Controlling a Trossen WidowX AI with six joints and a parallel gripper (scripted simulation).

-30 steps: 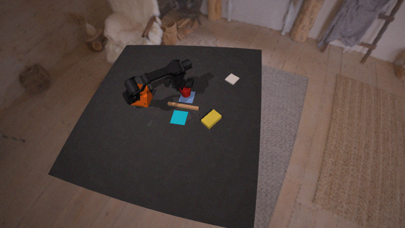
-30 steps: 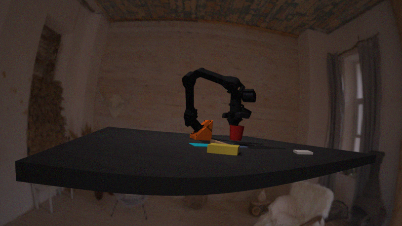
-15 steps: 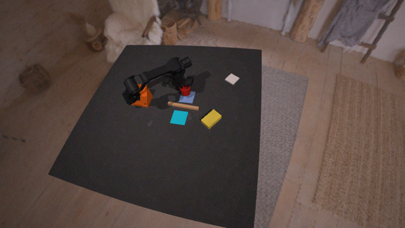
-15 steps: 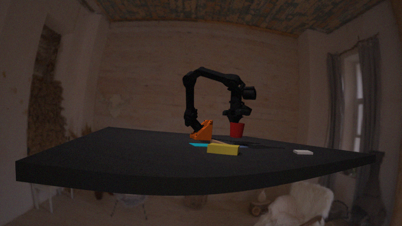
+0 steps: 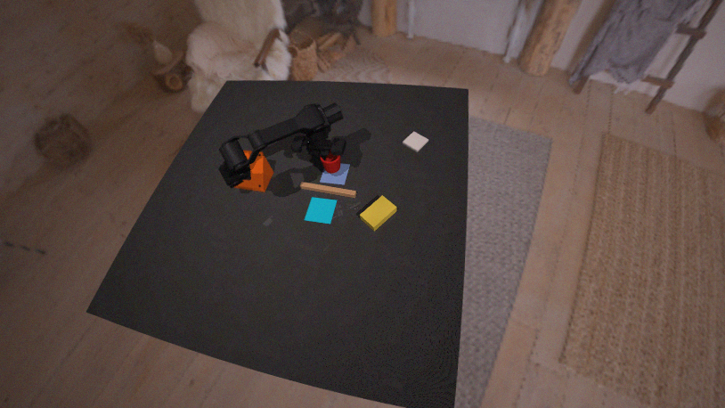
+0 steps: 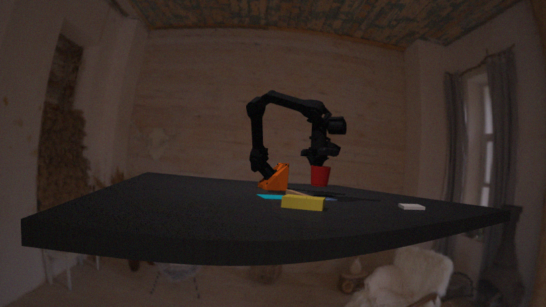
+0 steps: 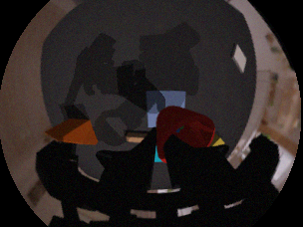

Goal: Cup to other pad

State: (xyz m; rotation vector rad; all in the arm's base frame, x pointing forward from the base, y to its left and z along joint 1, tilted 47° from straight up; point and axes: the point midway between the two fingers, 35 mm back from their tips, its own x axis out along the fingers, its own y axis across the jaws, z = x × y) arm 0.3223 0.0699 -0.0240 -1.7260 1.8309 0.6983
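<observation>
My gripper tip is 10 mm short of the cyan pad, 160 mm to the left of it and 90 mm above it. Round my gripper tip: wooden bar: 20 mm ahead, 80 mm to the right, 80 mm below; red cup: 30 mm ahead; yellow block: 220 mm ahead, 160 mm to the right, 70 mm below.
</observation>
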